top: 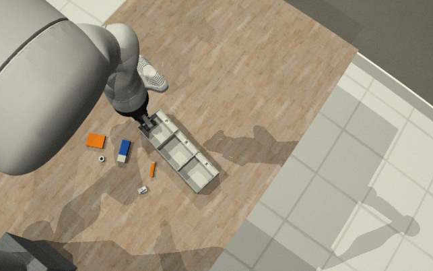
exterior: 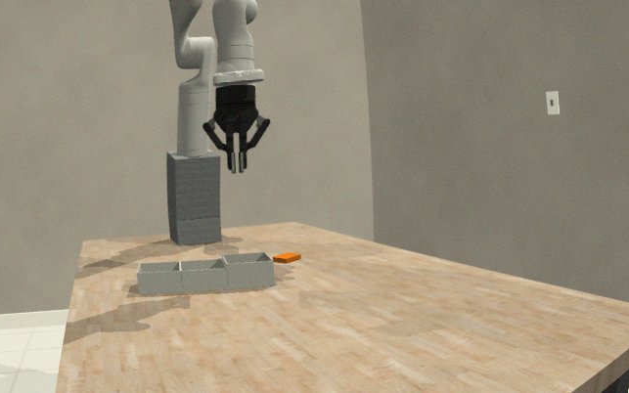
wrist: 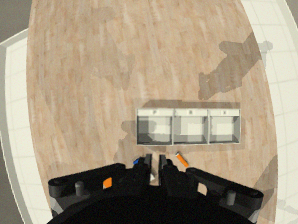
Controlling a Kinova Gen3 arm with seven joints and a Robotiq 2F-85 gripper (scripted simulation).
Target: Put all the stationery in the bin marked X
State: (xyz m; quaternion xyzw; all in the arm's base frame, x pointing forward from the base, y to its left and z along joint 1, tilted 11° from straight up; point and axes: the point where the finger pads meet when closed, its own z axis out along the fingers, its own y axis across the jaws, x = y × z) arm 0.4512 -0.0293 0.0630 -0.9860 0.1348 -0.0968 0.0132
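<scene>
The blue flat thing lies 210 mm below my hand, 90 mm behind it and 50 mm to the left of it. From my hand the other things lie so: orange stick (210 mm below, 70 mm behind, 50 mm to the right); flat orange block (210 mm below, 140 mm to the left, 100 mm behind); black ring-like part (210 mm below, 140 mm behind, 90 mm to the left).
</scene>
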